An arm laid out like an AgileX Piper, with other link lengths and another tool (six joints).
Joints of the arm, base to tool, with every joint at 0 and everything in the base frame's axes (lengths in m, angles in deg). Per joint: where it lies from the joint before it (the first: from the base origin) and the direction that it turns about. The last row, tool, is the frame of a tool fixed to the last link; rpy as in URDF.
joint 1: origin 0 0 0.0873 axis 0 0 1
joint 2: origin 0 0 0 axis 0 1 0
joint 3: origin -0.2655 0 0.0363 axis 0 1 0
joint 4: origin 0.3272 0 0.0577 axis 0.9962 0 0.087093
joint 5: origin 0 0 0 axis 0 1 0
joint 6: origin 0.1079 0 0.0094 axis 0.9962 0 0.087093
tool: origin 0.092 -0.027 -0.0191 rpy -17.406 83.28 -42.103
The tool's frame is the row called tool.
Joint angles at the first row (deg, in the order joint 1, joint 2, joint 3, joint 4, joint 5, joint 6):
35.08, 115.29, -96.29, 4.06, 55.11, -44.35
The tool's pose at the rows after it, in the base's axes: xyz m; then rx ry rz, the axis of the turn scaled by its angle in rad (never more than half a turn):
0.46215, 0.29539, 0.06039, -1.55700, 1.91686, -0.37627
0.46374, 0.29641, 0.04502, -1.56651, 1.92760, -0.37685
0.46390, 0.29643, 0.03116, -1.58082, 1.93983, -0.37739
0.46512, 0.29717, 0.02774, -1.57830, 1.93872, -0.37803
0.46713, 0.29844, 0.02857, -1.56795, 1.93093, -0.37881
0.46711, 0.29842, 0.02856, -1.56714, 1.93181, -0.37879
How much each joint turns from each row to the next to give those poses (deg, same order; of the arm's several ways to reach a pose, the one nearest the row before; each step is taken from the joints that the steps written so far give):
0.13, 1.42, -0.05, 0.59, -1.30, -0.02
0.00, 1.71, 0.00, 0.03, -0.90, 0.00
0.00, 1.50, 0.00, 0.00, -0.43, -0.04
0.00, 0.42, 0.00, 0.00, -0.56, 0.00
0.00, 0.00, 0.00, 0.00, -0.73, 0.00
0.00, 0.00, 0.00, 0.00, 0.00, 0.05

